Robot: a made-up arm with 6 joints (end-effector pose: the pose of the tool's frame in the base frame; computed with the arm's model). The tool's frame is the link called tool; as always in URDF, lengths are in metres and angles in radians.
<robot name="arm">
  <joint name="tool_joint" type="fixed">
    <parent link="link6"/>
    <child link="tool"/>
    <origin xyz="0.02 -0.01 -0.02" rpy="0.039 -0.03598 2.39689"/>
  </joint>
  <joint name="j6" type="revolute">
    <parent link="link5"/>
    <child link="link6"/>
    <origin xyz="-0.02 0 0.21" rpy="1.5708 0 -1.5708"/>
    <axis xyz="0 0 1"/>
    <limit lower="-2.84" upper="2.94" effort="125" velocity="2.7"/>
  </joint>
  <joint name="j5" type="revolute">
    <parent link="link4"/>
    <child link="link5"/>
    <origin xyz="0.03 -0.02 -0.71" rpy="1.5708 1.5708 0"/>
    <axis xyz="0 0 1"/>
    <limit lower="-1.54" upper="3.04" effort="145" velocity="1.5"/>
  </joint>
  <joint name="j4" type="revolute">
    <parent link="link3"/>
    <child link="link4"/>
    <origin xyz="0 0.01 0" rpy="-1.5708 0 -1.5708"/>
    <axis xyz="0 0 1"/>
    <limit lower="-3.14" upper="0.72" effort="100" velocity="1.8"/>
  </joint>
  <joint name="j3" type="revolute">
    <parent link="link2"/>
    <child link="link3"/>
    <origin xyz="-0.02 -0.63 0.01" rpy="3.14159 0 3.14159"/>
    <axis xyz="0 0 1"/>
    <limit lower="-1.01" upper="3.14" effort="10" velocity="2.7"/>
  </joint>
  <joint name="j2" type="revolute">
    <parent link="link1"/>
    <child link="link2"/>
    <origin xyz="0.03 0 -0.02" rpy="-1.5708 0 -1.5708"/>
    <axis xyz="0 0 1"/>
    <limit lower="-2.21" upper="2.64" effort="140" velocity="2.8"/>
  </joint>
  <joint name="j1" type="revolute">
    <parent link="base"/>
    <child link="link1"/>
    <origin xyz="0.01 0.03 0.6" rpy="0 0 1.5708"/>
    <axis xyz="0 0 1"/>
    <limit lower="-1.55" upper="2.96" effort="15" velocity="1.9"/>
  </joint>
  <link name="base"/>
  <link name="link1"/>
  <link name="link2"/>
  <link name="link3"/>
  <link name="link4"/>
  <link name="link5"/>
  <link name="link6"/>
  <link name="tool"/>
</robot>
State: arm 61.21 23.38 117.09 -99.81 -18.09 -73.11
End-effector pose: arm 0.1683 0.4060 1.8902 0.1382 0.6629 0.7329 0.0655
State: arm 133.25 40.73 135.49 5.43 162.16 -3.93
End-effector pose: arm -0.0543 0.3510 1.7790 0.7557 -0.0874 0.0085 0.6490
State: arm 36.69 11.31 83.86 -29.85 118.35 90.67
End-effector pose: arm 0.4621 0.1247 1.8559 0.4014 -0.0158 0.6278 0.6667
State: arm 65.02 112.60 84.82 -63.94 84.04 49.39
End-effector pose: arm 0.5715 1.0224 -0.1718 0.4844 0.3124 -0.7721 -0.2675
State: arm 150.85 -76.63 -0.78 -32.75 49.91 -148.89
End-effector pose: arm 0.4057 0.0108 1.3546 0.3093 0.1033 -0.9438 0.0544
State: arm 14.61 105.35 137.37 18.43 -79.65 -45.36
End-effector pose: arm 1.1748 0.1797 0.8760 0.7101 0.1837 -0.3698 -0.5703
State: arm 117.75 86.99 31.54 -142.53 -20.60 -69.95
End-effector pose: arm -0.5719 0.7382 -0.0444 0.3666 -0.1589 0.3907 -0.8292
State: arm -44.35 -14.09 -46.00 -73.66 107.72 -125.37
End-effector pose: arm 0.1939 -0.2124 0.6393 0.5720 -0.5715 0.5856 -0.0578
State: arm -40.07 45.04 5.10 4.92 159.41 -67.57
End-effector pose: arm 0.6685 -0.7388 0.6116 0.0664 -0.5873 0.7648 -0.2564
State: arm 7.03 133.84 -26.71 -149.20 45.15 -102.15
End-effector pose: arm -0.2558 0.2009 0.0693 0.3941 0.2705 0.7786 0.4067
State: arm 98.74 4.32 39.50 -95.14 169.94 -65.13
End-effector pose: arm -0.1306 0.7512 1.4394 0.6326 -0.3930 0.1917 0.6392
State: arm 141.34 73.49 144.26 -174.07 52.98 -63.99
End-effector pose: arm -0.8371 0.3960 1.4282 0.1817 -0.4168 0.6826 -0.5722
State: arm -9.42 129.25 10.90 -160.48 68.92 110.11
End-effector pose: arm 0.1083 0.2854 -0.3722 0.4744 -0.6156 0.3960 -0.4891
